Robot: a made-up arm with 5 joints. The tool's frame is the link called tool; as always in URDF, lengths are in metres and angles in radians. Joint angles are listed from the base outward.
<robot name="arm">
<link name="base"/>
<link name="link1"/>
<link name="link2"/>
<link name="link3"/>
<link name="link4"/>
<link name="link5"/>
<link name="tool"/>
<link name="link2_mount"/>
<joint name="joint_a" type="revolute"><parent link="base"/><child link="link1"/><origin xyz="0.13 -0.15 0.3" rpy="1.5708 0 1.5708"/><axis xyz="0 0 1"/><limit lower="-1.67" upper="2.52"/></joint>
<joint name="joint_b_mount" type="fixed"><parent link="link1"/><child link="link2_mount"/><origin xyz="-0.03 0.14 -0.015"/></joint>
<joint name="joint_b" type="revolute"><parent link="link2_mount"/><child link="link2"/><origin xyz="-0.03 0.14 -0.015" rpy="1.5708 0 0"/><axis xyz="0 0 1"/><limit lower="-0.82" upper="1.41"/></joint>
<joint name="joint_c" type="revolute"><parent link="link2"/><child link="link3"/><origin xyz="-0.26 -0.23 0.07" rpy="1.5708 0 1.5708"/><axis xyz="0 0 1"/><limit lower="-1.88" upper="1.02"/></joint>
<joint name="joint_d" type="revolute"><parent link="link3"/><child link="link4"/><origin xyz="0.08 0.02 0.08" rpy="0.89 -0.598 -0.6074"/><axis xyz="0 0 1"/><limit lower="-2.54" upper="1.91"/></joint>
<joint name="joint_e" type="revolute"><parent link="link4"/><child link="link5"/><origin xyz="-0.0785 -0.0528 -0.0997" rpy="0 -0.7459 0"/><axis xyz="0 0 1"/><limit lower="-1.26" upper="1.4"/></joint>
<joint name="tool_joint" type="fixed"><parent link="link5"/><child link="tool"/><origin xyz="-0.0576 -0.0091 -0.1" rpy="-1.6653 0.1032 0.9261"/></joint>
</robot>
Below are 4 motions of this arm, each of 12 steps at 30 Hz.
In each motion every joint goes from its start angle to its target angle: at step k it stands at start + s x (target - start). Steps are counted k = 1, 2, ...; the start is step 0. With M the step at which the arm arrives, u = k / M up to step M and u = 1 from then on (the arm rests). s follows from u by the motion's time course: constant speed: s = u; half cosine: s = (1 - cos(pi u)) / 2; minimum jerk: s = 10 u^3 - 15 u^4 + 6 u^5.
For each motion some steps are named. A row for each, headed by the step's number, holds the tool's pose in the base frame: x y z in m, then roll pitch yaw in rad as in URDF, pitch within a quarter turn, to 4 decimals.
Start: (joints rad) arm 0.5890 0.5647 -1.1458 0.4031 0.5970
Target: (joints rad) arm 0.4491 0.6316 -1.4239 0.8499 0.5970
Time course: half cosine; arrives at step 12
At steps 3, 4, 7, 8, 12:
3: -0.1874 -0.6158 0.4937 2.2737 0.5233 0.2403
4: -0.1930 -0.6097 0.5105 2.2316 0.5598 0.1990
7: -0.2129 -0.5812 0.5695 2.0598 0.6771 0.0164
8: -0.2190 -0.5701 0.5873 1.9990 0.7080 -0.0521
12: -0.2310 -0.5445 0.6223 1.8642 0.7597 -0.2094

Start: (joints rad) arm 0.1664 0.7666 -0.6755 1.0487 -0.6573
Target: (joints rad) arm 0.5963 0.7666 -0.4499 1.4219 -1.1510
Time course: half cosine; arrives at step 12
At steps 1, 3, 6, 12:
1: -0.1287 -0.4868 0.5440 3.1193 0.2984 0.9205
3: -0.1249 -0.4981 0.5170 -3.0641 0.2240 0.9457
6: -0.1162 -0.5171 0.4415 -2.8038 0.0175 0.9720
12: -0.1075 -0.5155 0.3363 -2.4277 -0.2498 0.9162

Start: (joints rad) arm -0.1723 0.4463 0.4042 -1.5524 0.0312
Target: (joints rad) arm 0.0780 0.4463 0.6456 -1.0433 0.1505
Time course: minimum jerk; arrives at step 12
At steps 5, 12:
5: -0.1680 -0.4245 0.2904 3.0937 -0.5109 0.1815
12: -0.2110 -0.4274 0.2548 -2.9135 -0.1412 0.3596

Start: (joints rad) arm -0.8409 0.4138 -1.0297 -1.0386 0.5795
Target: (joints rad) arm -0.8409 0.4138 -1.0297 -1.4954 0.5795
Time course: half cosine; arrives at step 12
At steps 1, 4, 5, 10, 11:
1: -0.0583 -0.1953 0.7568 1.2821 0.0354 1.0273
4: -0.0491 -0.1966 0.7513 1.2861 -0.0204 1.1178
5: -0.0443 -0.1968 0.7486 1.2862 -0.0494 1.1647
10: -0.0215 -0.1938 0.7365 1.2687 -0.1832 1.3855
11: -0.0195 -0.1932 0.7355 1.2656 -0.1948 1.4055

